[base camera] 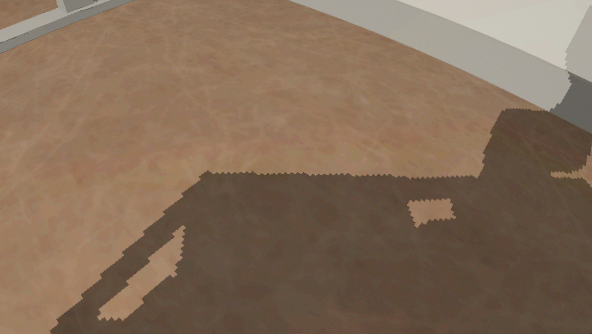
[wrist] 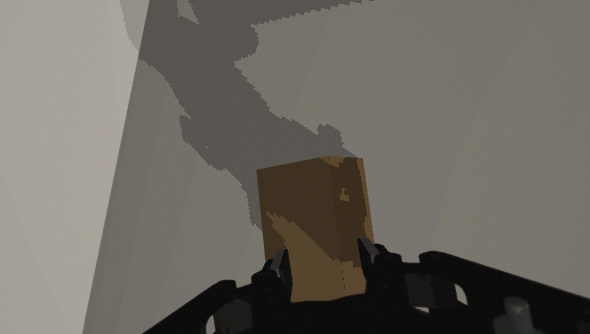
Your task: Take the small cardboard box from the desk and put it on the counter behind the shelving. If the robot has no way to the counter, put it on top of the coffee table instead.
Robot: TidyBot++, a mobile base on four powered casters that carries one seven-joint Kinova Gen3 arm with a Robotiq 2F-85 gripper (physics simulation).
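Places are measured from the arm's base along level axes (x back, y right, z up), in metres.
Pixels of known places: gripper, between the fingertips: (wrist: 324,258).
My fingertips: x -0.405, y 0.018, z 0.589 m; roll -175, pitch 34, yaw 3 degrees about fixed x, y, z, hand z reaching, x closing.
Note:
Behind a point stands the place of what it marks.
The small cardboard box (wrist: 305,210) @[y 0.052, x -0.404, z 0.603 m] is brown and stands at the lower middle of the wrist view, on the grey desk top (wrist: 450,125) @[y 0.092, x -0.327, z 0.553 m]. My gripper (wrist: 324,258) @[y 0.018, x -0.405, z 0.589 m] is shut on the box, one finger on either side of it. The lower end of the box is hidden by the gripper's dark body. The box and the gripper do not show in the base camera view. The counter, the shelving and the coffee table cannot be made out.
In the base camera view a brown mottled floor (base camera: 225,100) @[y -0.071, x -0.591, z -0.396 m] carries the robot's dark shadow. A pale wall base (base camera: 450,55) @[y 0.392, x -0.767, z -0.377 m] runs along the upper right. A light grey rail (base camera: 65,20) @[y -0.517, x -0.914, z -0.382 m] crosses the upper left corner. The desk's edge (wrist: 117,165) @[y 0.158, x -0.905, z 0.553 m] slants down the left of the wrist view.

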